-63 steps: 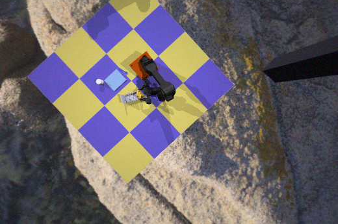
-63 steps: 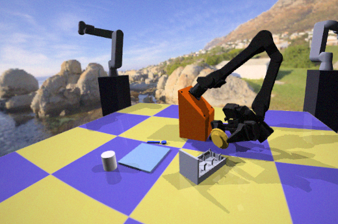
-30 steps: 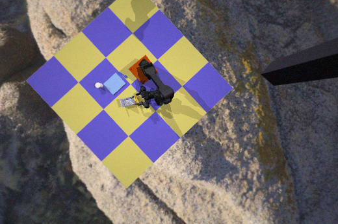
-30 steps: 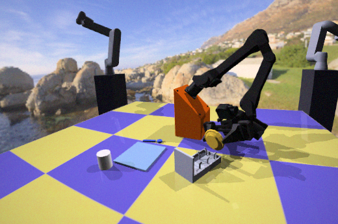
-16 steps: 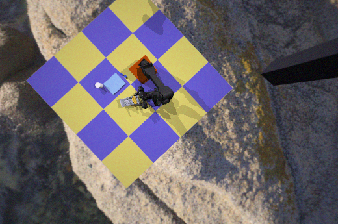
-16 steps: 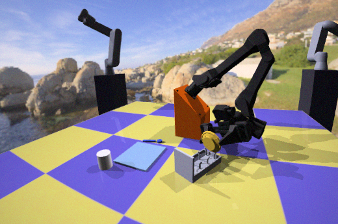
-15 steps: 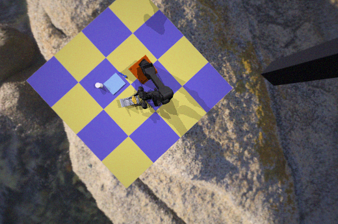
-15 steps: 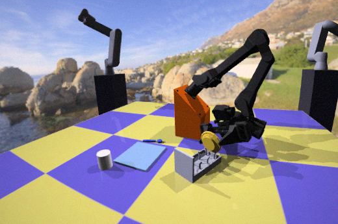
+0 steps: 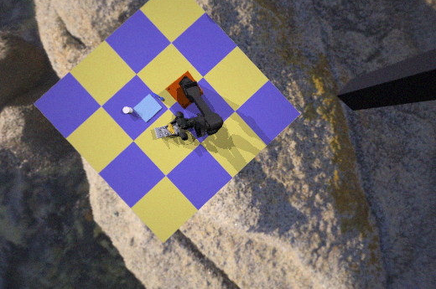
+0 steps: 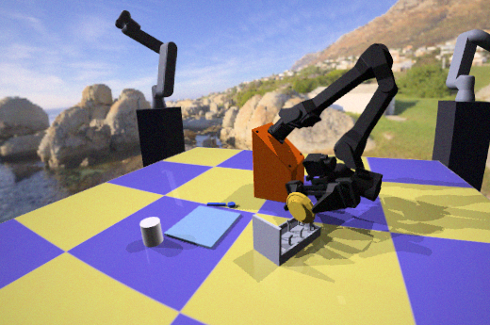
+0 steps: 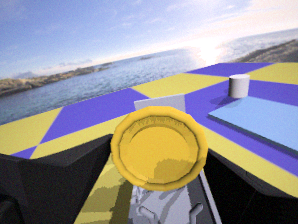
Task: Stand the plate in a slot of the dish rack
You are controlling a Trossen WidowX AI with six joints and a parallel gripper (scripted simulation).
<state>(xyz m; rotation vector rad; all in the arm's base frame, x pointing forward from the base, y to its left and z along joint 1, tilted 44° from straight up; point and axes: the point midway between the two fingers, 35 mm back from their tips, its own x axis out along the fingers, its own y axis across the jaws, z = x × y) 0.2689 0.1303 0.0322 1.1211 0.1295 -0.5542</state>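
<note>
Now: the yellow plate 10 mm behind my gripper tip. The rest, counted from my gripper tip: light blue mat: 230 mm to the right, 70 mm below; blue utensil: 220 mm to the right, 100 mm behind, 70 mm below; grey dish rack: 50 mm below, 20 mm to the right, 20 mm ahead.
</note>
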